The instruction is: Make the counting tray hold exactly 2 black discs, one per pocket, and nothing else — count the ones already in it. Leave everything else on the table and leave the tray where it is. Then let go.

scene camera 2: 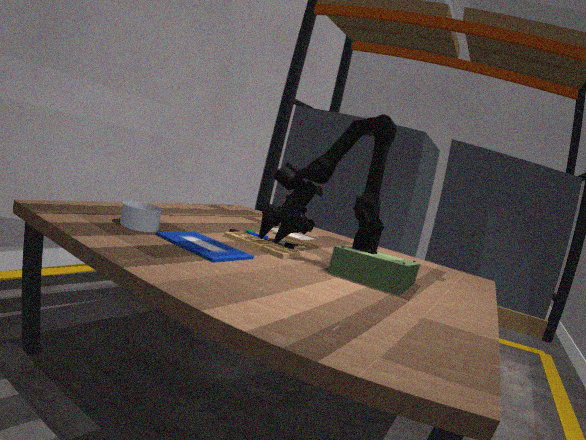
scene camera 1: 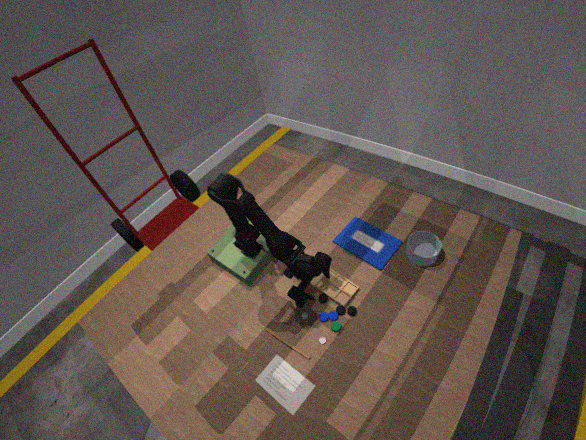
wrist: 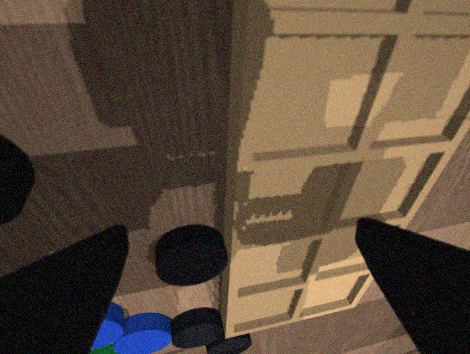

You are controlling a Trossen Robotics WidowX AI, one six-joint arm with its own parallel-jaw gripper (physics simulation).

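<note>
The wooden counting tray [scene camera 1: 352, 289] [scene camera 2: 257, 243] [wrist: 325, 22] lies flat; the pockets seen in the wrist view hold no disc, and its far part is cut off there. A black disc [scene camera 1: 323, 298] [wrist: 191, 255] lies on the table close beside the tray's long side. Two more black discs, one [scene camera 1: 341, 310] [wrist: 197, 327] and another [scene camera 1: 352, 311] [wrist: 230, 344], lie near its end corner. A further black disc [wrist: 12, 177] is partly cut off at the wrist view's left edge. My gripper [scene camera 1: 316, 290] [scene camera 2: 270, 239] [wrist: 244, 232] is open and empty above the tray's long edge, fingers on either side of it.
Two blue discs [scene camera 1: 328, 316] [wrist: 142, 332], a green disc [scene camera 1: 336, 326] and a white disc [scene camera 1: 322, 340] lie nearby. A thin stick [scene camera 1: 287, 343], a paper sheet [scene camera 1: 300, 397], a blue board [scene camera 1: 345, 240] [scene camera 2: 225, 256] and a clear bowl [scene camera 1: 424, 248] [scene camera 2: 141, 217] are farther off.
</note>
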